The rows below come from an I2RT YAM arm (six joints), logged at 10 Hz.
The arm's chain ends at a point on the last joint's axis. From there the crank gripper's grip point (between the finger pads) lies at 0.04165 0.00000 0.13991 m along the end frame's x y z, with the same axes.
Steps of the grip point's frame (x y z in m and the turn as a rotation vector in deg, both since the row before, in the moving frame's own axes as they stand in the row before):
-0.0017 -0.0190 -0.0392 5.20 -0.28 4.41
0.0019 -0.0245 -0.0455 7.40 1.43 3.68
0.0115 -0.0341 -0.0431 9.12 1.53 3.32
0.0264 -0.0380 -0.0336 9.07 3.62 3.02
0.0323 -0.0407 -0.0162 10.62 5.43 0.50
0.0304 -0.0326 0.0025 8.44 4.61 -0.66
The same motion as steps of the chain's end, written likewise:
-0.0014 -0.0095 -0.0390 5.20 -0.28 4.41
-0.0021 -0.0093 -0.0434 7.40 1.43 3.68
0.0072 -0.0145 -0.0404 9.12 1.53 3.32
0.0172 -0.0186 -0.0291 9.07 3.62 3.02
0.0192 -0.0157 -0.0093 10.62 5.43 0.50
0.0195 -0.0118 0.0078 8.44 4.61 -0.66

